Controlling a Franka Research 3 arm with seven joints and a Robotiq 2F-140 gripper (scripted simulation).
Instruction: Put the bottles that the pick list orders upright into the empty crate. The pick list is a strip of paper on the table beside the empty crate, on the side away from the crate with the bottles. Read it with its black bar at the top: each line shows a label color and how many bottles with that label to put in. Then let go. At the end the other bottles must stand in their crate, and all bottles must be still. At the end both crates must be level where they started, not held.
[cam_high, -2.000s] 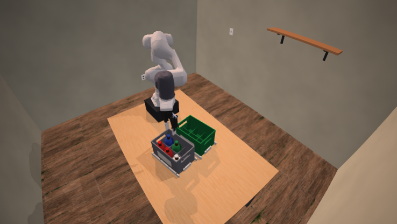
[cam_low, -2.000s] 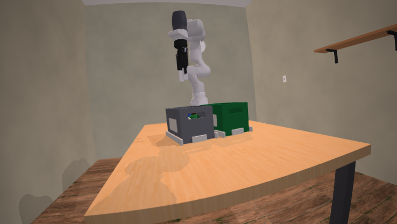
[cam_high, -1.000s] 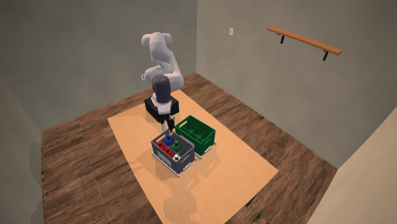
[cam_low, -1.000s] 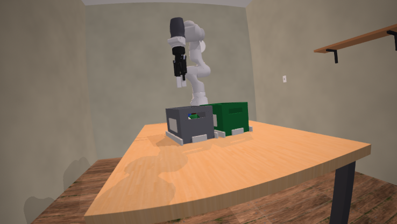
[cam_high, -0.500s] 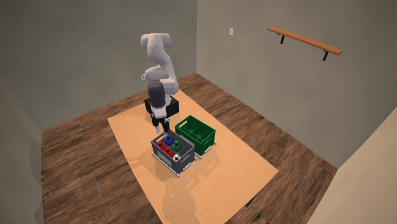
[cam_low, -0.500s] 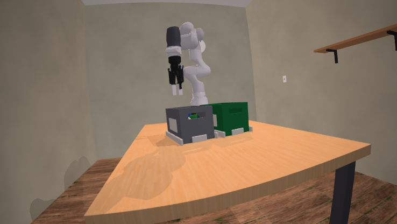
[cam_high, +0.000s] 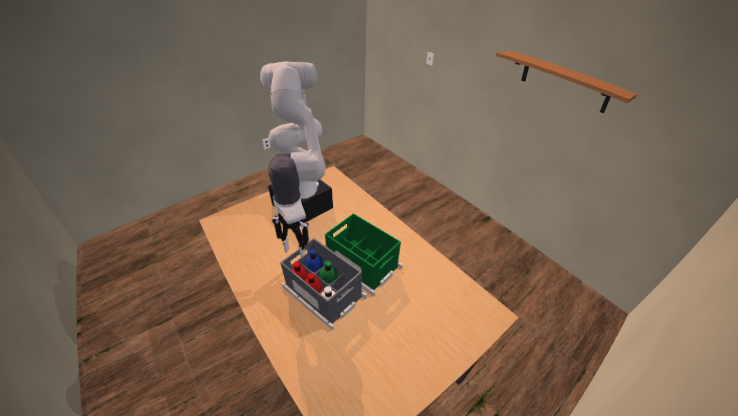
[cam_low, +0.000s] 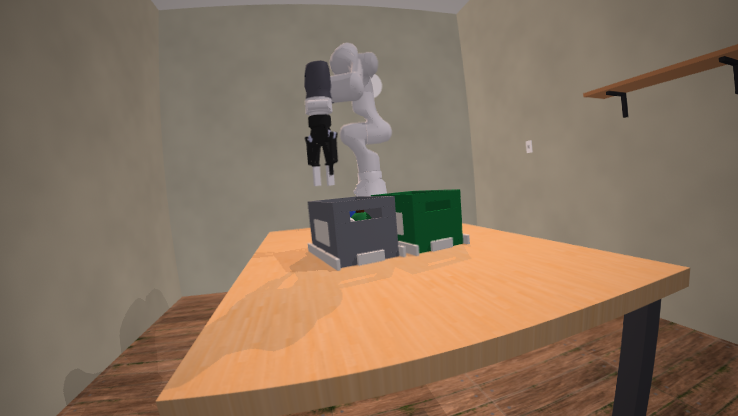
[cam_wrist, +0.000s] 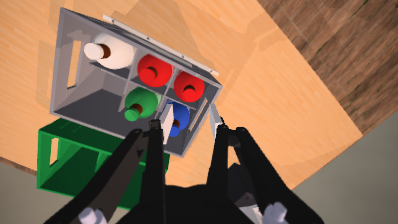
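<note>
The blue-label bottle is 10 mm behind my hand, 80 mm to the left of it and 170 mm below it. The rest, counted from my hand: grey crate (80 mm ahead, 60 mm to the left, 170 mm below); then white-labelled bottle (180 mm ahead, 20 mm to the left, 170 mm below); then green-label bottle (80 mm ahead, 100 mm to the left, 170 mm below).
</note>
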